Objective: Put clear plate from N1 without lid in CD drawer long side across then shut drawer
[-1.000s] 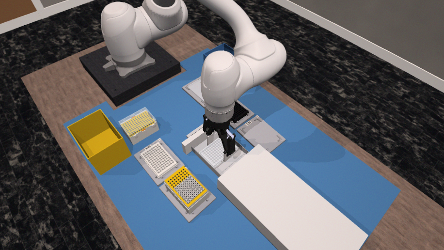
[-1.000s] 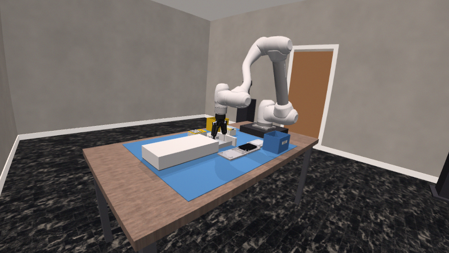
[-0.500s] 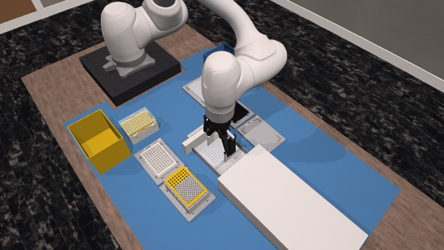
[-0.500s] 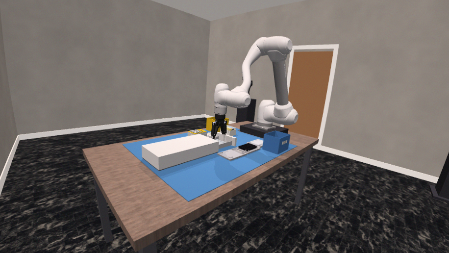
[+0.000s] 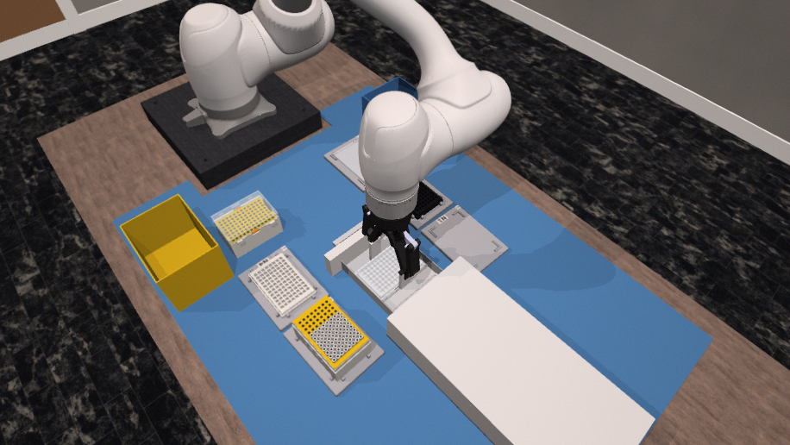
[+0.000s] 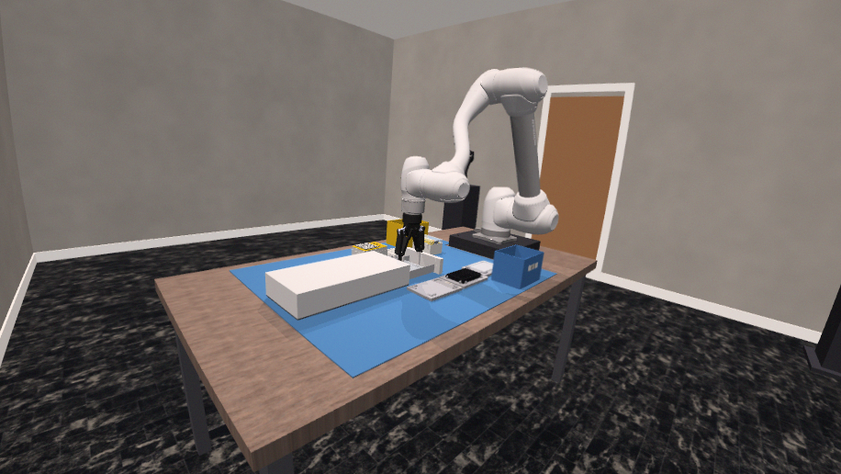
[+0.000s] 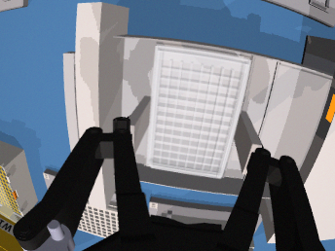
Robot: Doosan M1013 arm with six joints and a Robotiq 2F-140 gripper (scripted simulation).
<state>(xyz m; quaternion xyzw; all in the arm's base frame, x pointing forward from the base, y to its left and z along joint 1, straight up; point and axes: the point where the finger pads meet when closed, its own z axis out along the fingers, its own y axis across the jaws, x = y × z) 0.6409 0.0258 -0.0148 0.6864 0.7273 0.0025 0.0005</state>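
My gripper is now 20 mm above the clear plate. Round my hand: cooler CD: 170 mm ahead, 10 mm to the left, 10 mm below; then work nest N1: 40 mm ahead, 190 mm to the left, 40 mm below; then drawer: 40 mm ahead, 20 mm below.
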